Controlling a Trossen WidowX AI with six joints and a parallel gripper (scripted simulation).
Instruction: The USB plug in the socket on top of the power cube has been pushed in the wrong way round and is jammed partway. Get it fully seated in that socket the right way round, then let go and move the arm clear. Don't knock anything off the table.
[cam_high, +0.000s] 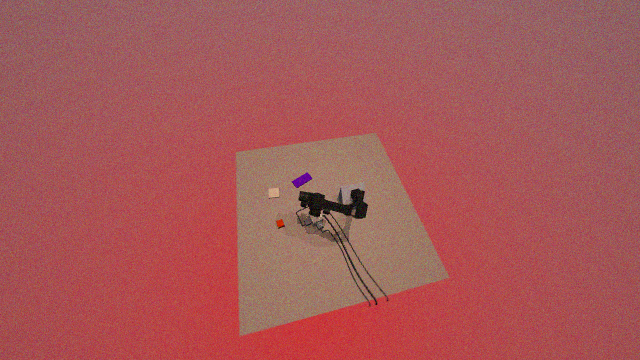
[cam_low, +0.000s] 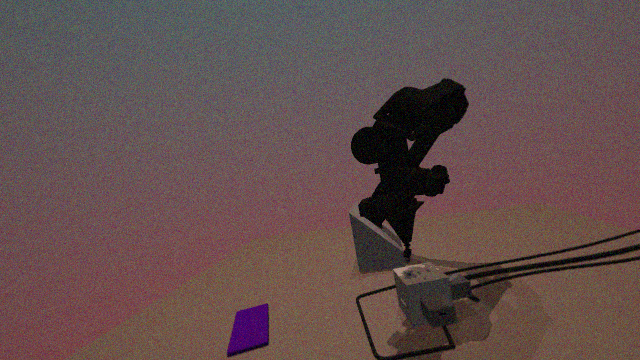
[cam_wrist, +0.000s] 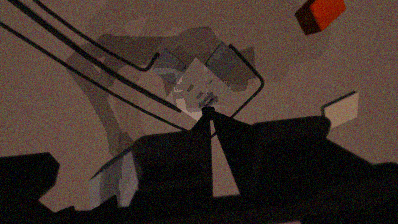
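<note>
My gripper tip is 20 mm above the dark USB plug. Also, from my gripper tip: cream block 250 mm ahead, 280 mm to the right, 130 mm below; then purple flat tile 10 mm ahead, 340 mm to the right, 130 mm below.
</note>
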